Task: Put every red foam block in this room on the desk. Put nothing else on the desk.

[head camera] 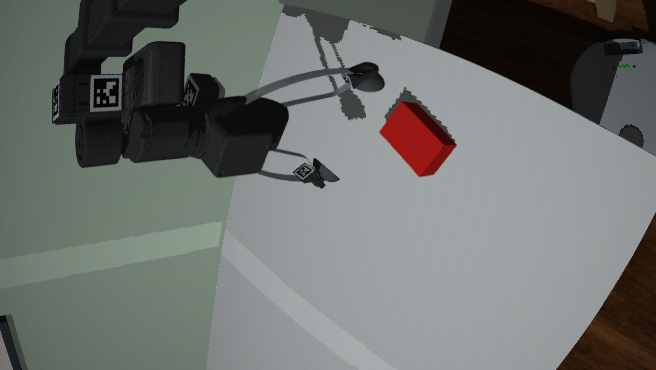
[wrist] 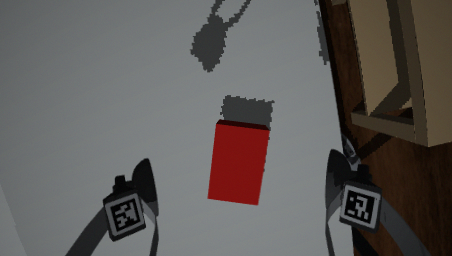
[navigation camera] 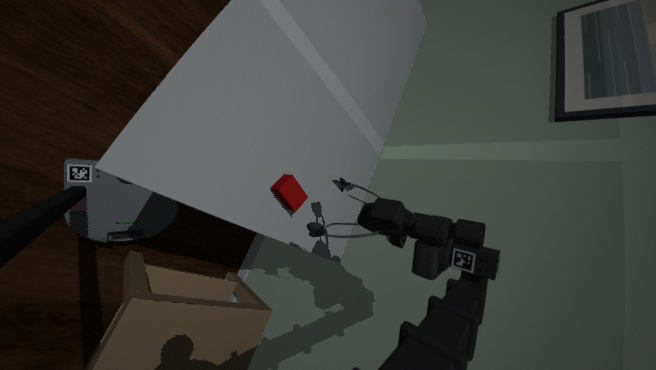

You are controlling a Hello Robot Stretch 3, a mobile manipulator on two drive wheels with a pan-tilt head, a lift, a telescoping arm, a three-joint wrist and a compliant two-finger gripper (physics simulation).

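Places are measured from the robot's base along level axes (x left, y back, z up), in metres.
Pixels of known places: gripper, fingertip midpoint: (head camera: 356,125) (wrist: 239,175) (navigation camera: 321,204); robot's base, origin of the base link: (head camera: 628,139).
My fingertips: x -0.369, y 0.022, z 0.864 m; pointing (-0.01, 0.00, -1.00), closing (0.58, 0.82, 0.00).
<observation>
Ahead of a thing's pixels: the offset from my fingertips to its top centre. "spot": to the spot under its first point. Level surfaces: height alone.
A red foam block {dy -0.017, dx +0.017, dz -0.098 m} (head camera: 415,137) (navigation camera: 289,192) (wrist: 238,164) lies flat on the light grey desk {dz -0.144 m} (head camera: 450,260) (navigation camera: 240,90) (wrist: 100,75), with its shadow beside it. My gripper (head camera: 346,127) (navigation camera: 327,206) (wrist: 239,175) is open, its two fingers spread wide and apart from the block. In the head camera view the fingertips are left of the block; in the navigation camera view they are to its right. In the wrist view the block shows between and beyond the two fingertips, below which no contact is seen.
A tan wooden piece of furniture {spot: dy +0.507, dx +0.174, dz -0.413 m} (navigation camera: 200,325) (wrist: 422,75) stands by the desk's short edge. My round mobile base (head camera: 632,90) (navigation camera: 115,200) is at the desk's corner. A framed picture (navigation camera: 560,70) hangs on the green wall (head camera: 100,190) (navigation camera: 500,200) behind the desk.
</observation>
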